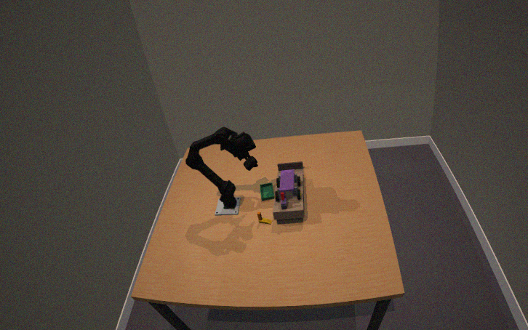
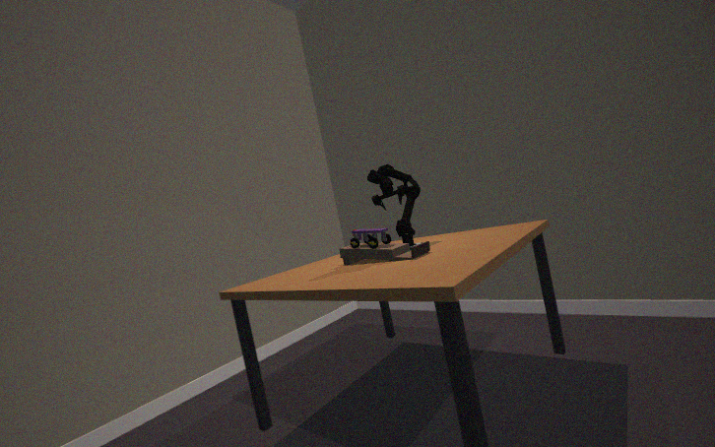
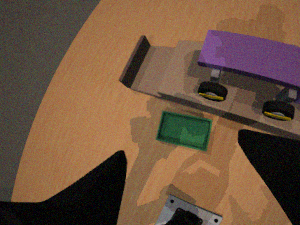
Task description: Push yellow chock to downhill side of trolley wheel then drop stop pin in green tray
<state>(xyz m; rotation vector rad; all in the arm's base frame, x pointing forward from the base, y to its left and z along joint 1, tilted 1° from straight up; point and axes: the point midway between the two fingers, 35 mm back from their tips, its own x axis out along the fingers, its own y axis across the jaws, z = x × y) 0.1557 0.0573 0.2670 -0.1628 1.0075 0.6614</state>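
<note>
Now: the yellow chock 50 mm ahead of my gripper tip, 200 mm to the right of it and 220 mm below it. Also, from my gripper tip: green tray (30 mm ahead, 20 mm to the left, 250 mm below); red-headed stop pin (160 mm ahead, 170 mm to the right, 110 mm below); purple trolley (170 mm ahead, 60 mm to the right, 130 mm below).
</note>
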